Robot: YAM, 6 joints.
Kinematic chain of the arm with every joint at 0, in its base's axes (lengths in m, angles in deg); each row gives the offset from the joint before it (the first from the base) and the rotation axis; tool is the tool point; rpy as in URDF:
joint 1: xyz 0 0 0.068 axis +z
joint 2: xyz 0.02 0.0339 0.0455 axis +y
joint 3: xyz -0.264 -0.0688 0 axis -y
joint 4: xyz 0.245 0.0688 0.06 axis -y
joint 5: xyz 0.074 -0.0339 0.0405 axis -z
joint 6: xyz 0.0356 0 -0.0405 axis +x
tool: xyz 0 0 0 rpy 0 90 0
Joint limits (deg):
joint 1: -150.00..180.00
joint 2: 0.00..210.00
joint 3: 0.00..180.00
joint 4: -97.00..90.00
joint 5: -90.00..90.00
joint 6: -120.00..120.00
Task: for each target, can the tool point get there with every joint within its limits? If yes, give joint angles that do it. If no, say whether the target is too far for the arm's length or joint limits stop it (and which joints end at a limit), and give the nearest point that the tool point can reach.
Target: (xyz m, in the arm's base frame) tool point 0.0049 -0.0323 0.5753
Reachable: yes | joints -8.28 42.26 90.82 -6.59 61.34 -19.92
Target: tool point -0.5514 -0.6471 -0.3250
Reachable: no: too far | nearest point -0.3719 -0.4364 -0.1788 | short by 0.313 m
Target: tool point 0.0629 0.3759 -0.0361
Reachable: yes | joints 84.21 150.44 88.62 -50.52 43.75 -39.88
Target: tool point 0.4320 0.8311 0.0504
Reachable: no: too far | nearest point 0.2972 0.5717 0.0705 | short by 0.293 m
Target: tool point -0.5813 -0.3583 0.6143
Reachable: no: too far | nearest point -0.4421 -0.2725 0.4908 | short by 0.205 m
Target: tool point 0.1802 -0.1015 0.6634
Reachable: yes | joints 148.58 53.53 130.28 51.59 11.79 18.73
